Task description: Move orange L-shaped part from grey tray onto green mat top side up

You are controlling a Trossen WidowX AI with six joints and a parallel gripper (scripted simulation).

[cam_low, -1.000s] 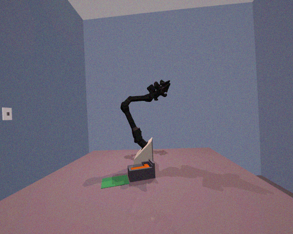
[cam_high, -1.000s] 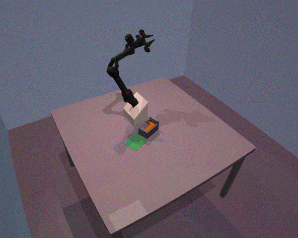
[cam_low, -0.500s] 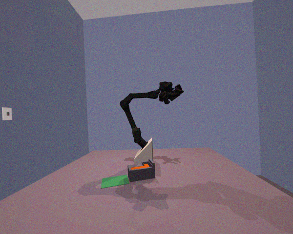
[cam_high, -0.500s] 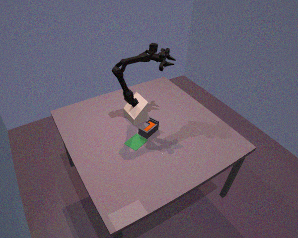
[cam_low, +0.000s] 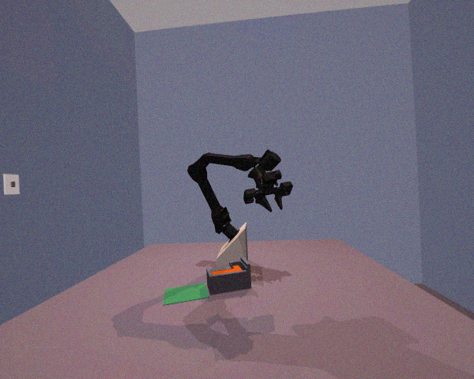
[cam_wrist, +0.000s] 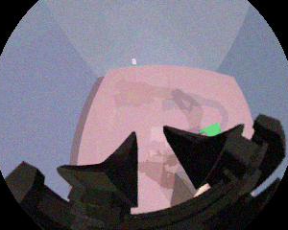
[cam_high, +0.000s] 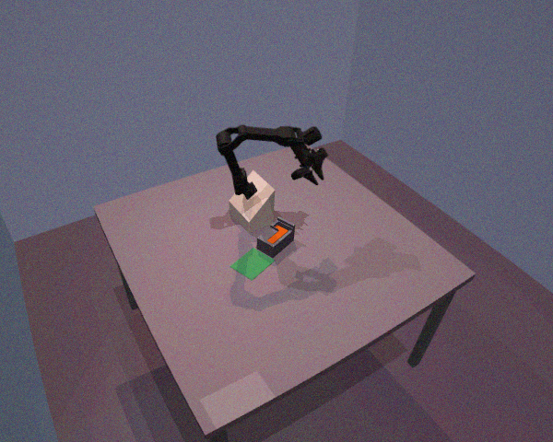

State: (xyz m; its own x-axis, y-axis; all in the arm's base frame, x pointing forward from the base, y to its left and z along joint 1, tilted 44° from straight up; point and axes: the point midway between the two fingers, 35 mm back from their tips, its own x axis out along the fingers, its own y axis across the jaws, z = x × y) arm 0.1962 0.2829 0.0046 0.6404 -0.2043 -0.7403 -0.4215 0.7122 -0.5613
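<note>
My gripper tip is 230 mm above the orange L-shaped part, 180 mm to the left of it and 10 mm past it. From my gripper tip the other things lie so: green mat (330 mm to the right, 300 mm below, 70 mm ahead).
</note>
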